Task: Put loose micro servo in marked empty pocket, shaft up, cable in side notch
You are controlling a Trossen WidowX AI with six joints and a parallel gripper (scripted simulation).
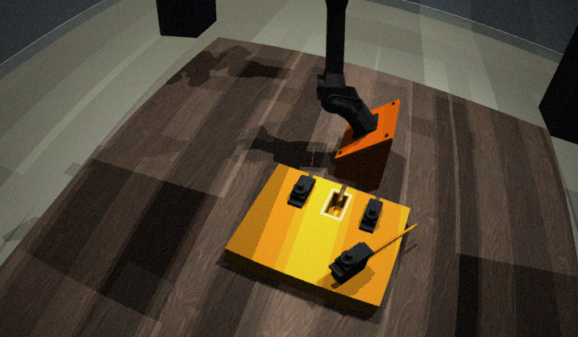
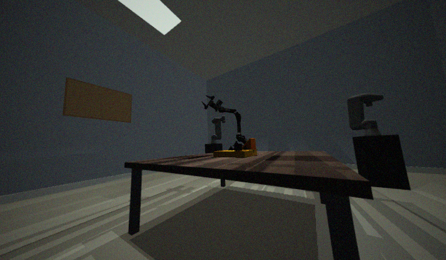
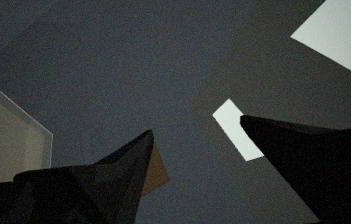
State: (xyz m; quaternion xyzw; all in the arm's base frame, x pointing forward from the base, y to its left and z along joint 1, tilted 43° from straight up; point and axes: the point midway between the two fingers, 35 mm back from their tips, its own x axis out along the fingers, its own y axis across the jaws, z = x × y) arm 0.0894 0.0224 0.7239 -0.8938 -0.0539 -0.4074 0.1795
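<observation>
The yellow deck lies 220 mm ahead of my gripper tip, 450 mm to the left of it and 650 mm below it.
</observation>
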